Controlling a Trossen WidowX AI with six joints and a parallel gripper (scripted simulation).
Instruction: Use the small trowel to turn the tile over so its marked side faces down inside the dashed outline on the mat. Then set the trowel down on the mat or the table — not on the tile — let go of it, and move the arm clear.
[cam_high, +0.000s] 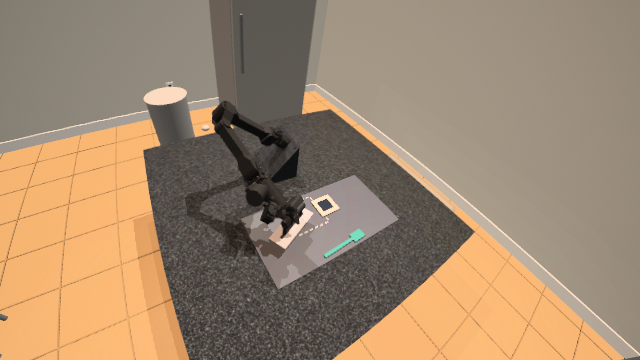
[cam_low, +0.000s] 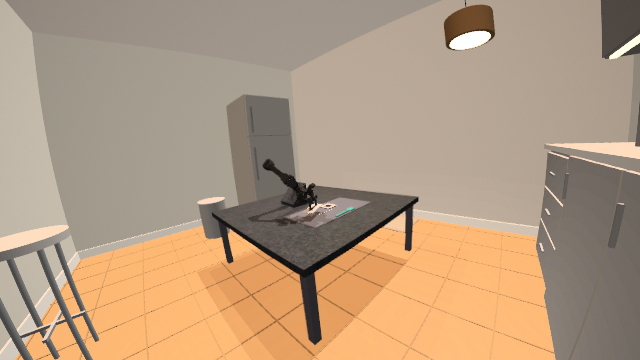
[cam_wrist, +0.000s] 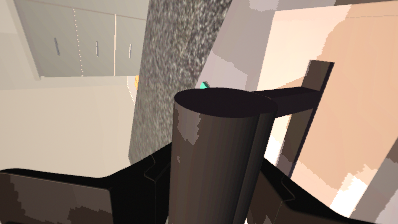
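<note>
Right now my gripper tip is 17 cm to the right of the grey mat, 12 cm above it and 1 cm past it. From my gripper tip the other things lie so: teal trowel: 19 cm to the left, 13 cm ahead, 10 cm below; cream tile: 22 cm to the left, 10 cm below, 8 cm behind.
</note>
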